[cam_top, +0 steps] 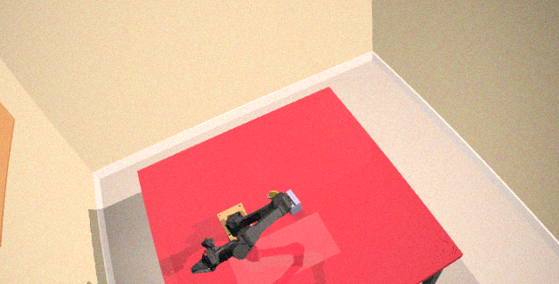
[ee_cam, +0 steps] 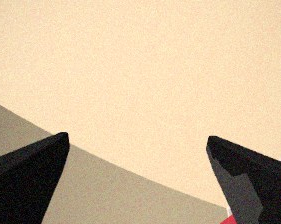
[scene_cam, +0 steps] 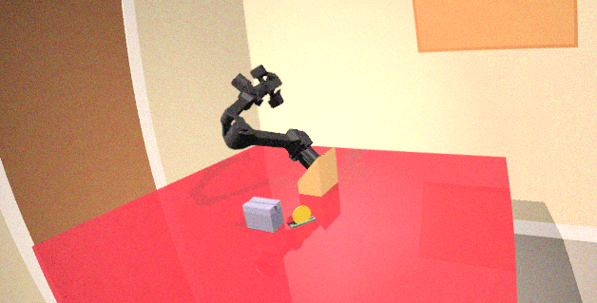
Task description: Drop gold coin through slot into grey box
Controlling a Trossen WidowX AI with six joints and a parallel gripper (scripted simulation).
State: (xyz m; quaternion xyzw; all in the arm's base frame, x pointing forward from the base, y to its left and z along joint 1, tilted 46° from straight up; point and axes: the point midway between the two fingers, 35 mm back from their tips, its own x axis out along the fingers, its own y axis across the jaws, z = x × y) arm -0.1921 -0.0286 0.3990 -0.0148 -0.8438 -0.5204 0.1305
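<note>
Right now the gold coin is 42 cm ahead of my gripper tip, 41 cm to the left of it and 34 cm below it.
</note>
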